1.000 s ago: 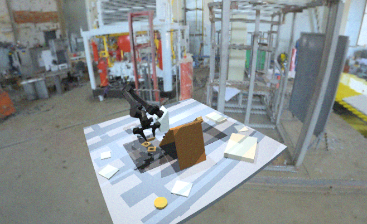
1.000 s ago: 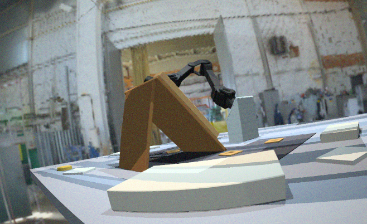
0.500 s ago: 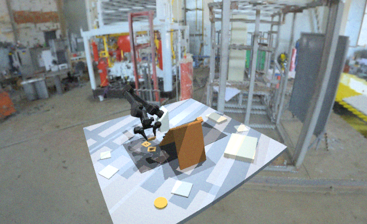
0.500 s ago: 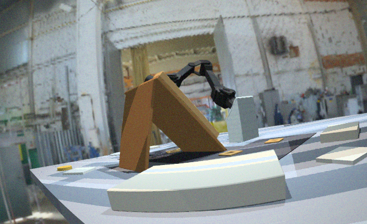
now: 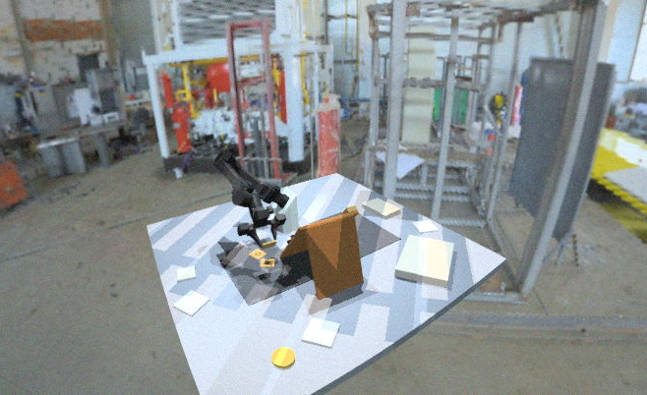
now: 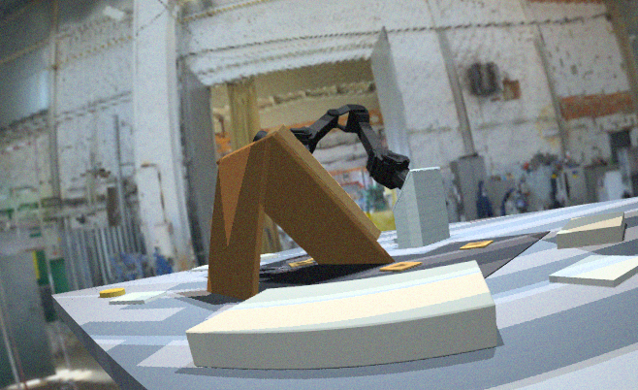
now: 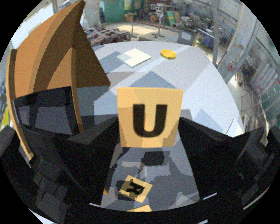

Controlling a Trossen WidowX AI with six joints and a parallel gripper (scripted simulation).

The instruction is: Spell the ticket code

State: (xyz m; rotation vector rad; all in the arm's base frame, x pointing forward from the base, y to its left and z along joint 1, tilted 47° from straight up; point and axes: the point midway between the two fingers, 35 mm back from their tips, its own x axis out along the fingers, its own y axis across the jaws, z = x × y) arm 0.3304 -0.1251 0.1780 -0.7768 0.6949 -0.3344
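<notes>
Now: the white ticket 17 cm to the left of my gripper tip, 8 cm below it and 6 cm behind it. The rest, counted from my gripper tip: dark mat: 23 cm to the left, 16 cm below, 15 cm behind; yellow letter tile: right at my gripper tip; cream box: 59 cm to the left, 25 cm ahead, 14 cm below.
</notes>
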